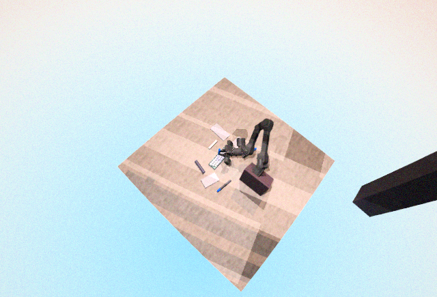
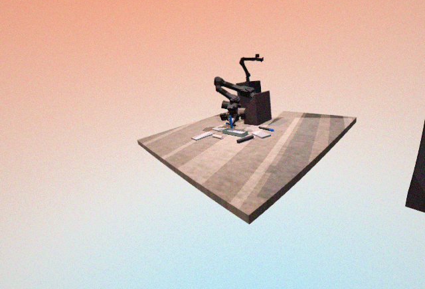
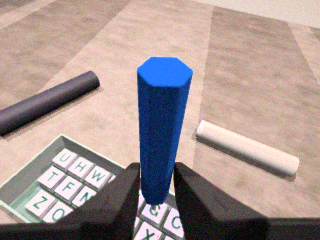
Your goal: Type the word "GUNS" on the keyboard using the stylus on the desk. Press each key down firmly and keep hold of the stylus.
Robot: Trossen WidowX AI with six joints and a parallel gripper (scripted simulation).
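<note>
Now: the blue stylus 10 mm below my gripper tip. From my gripper tip the other things lie so: dark cylinder 40 mm ahead, 170 mm to the left, 60 mm below; cream cylinder 100 mm ahead, 40 mm to the right, 70 mm below.
</note>
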